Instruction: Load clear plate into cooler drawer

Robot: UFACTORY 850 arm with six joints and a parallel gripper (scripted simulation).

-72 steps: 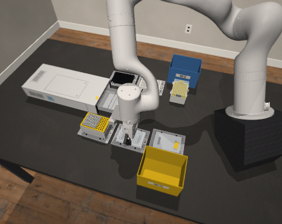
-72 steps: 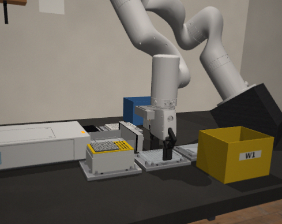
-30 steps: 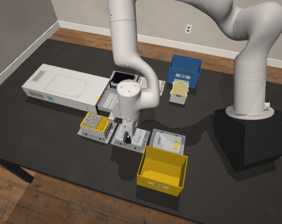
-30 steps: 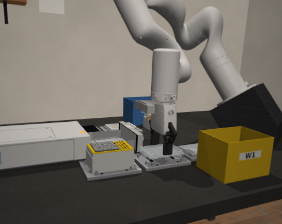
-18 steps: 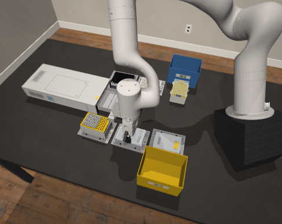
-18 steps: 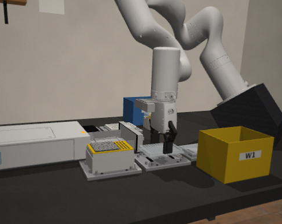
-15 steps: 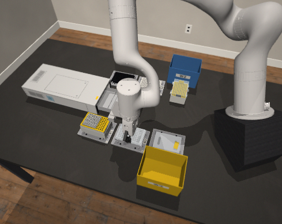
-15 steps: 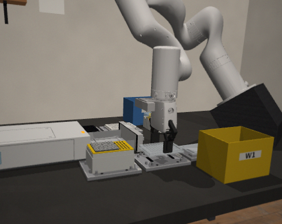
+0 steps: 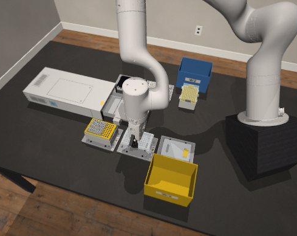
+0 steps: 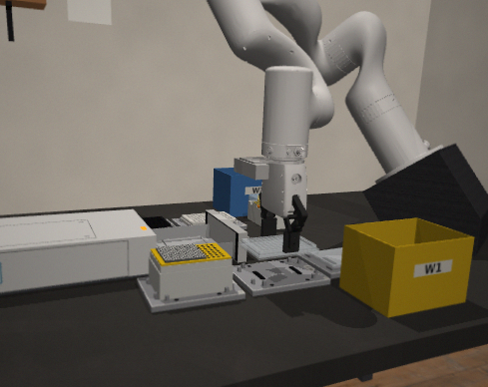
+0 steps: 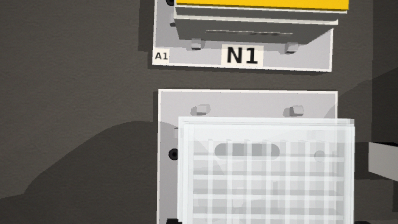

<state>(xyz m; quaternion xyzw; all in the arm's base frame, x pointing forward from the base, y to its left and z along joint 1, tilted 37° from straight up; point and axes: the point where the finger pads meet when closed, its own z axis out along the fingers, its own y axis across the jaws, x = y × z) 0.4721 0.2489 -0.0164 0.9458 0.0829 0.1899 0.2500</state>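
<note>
My hand is 170 mm to the left of the drawer, 160 mm short of it and 40 mm above it. Also, from my hand: yellow-topped tip rack: 170 mm ahead, 20 mm below, 10 mm to the left; then clear well plate: 10 mm below; then clear lid: 170 mm behind, 60 mm below, 40 mm to the right.
</note>
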